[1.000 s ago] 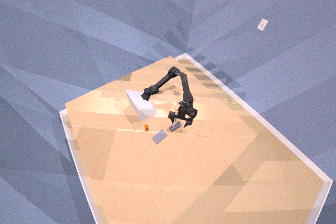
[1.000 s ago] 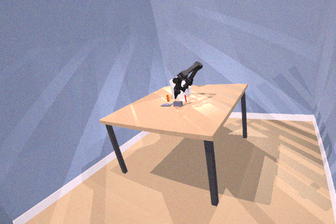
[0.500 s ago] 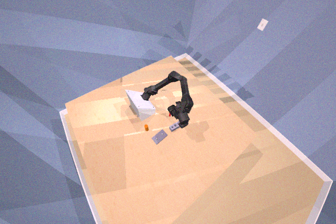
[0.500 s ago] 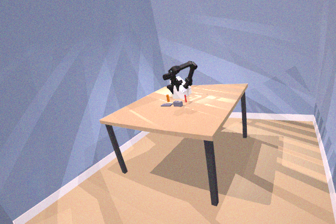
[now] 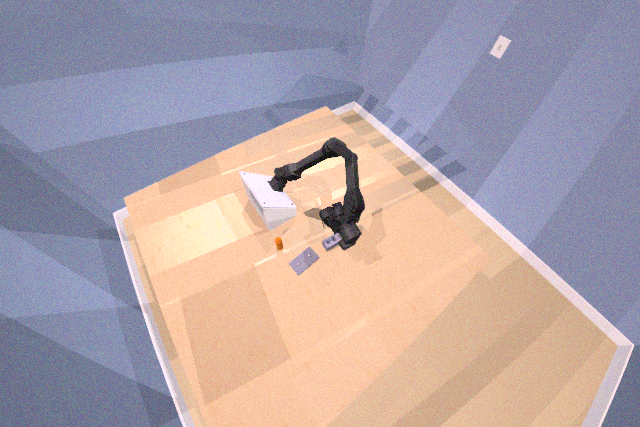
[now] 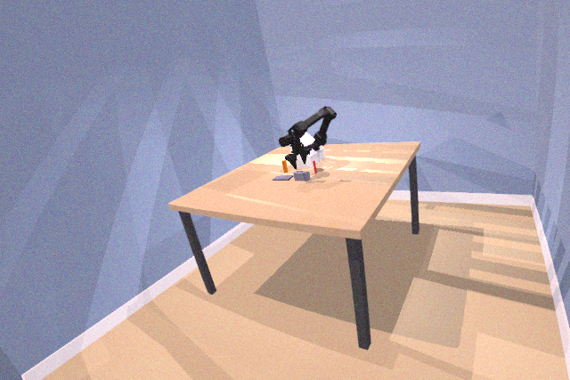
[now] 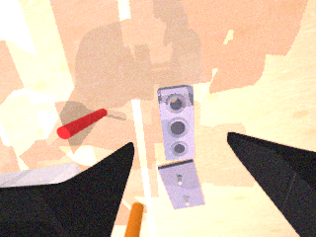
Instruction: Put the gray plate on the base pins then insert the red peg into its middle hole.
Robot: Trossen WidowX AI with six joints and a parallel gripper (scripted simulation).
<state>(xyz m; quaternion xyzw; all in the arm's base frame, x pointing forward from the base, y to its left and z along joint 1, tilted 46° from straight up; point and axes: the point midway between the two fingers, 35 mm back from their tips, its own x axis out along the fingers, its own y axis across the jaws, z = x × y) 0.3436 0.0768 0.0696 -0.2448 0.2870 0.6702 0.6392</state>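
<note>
Now: the gray plate 40 mm below my gripper tip. Also, from my gripper tip: red peg (120 mm behind, 40 mm below, 20 mm to the left); orange cylinder (210 mm to the right, 110 mm behind, 40 mm below); gray base (160 mm to the right, 70 mm below).
</note>
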